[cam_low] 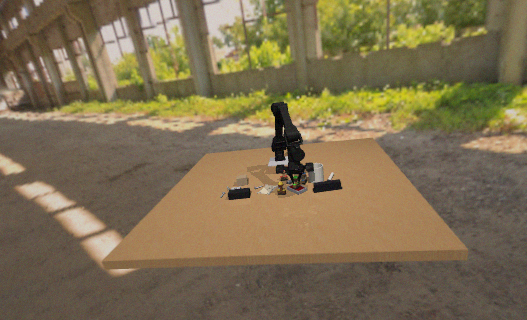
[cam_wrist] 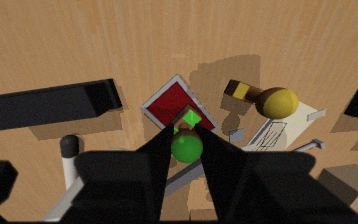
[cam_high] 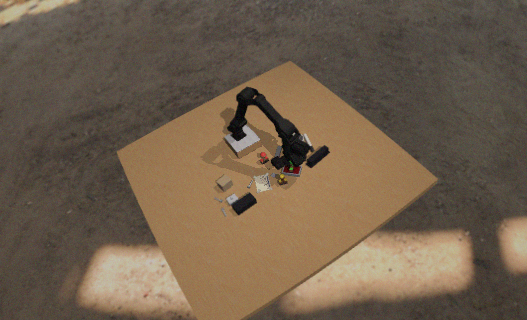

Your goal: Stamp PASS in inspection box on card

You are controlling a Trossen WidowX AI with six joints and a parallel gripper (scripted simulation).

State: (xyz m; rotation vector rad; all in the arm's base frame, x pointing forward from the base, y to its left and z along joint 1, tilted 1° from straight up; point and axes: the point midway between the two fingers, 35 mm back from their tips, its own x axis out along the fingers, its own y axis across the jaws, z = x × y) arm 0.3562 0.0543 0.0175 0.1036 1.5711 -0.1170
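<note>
Now: the red ink pad 3 cm below my gripper tip. Also, from my gripper tip: grey bar (13 cm behind, 2 cm to the left, 3 cm below); green-knobbed stamp (right at my gripper tip); yellow-knobbed stamp (2 cm ahead, 8 cm to the right, 2 cm below).
</note>
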